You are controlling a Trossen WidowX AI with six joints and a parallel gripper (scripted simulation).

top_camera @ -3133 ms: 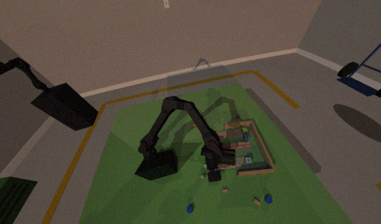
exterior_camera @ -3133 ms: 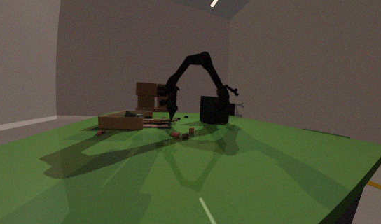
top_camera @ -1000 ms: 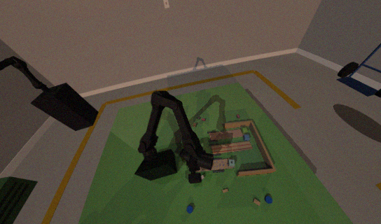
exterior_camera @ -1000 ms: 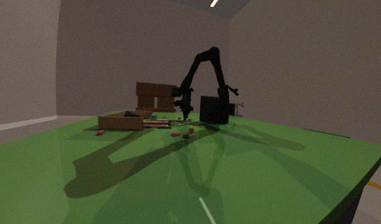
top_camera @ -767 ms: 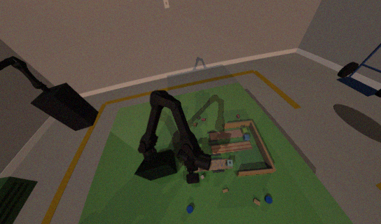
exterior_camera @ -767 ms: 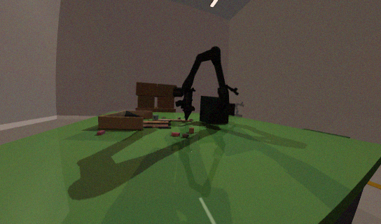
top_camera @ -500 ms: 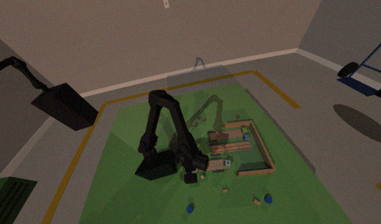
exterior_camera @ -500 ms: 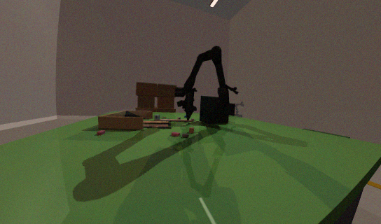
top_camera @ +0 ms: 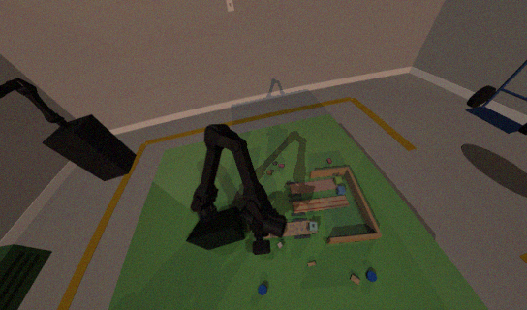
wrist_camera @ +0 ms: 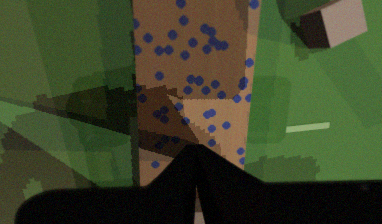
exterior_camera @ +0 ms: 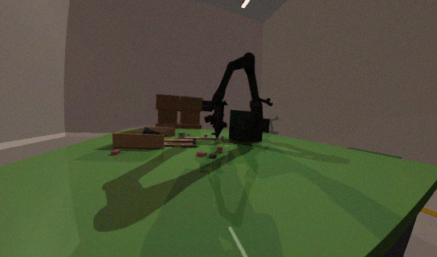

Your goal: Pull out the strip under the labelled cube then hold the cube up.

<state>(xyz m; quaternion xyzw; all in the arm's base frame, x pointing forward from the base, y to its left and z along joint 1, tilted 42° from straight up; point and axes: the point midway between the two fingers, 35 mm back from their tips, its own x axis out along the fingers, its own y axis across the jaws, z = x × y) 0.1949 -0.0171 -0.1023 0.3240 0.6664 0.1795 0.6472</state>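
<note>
Right now the labelled cube is 200 mm ahead of my gripper tip, 50 mm to the right of it and 20 mm above it.
</note>
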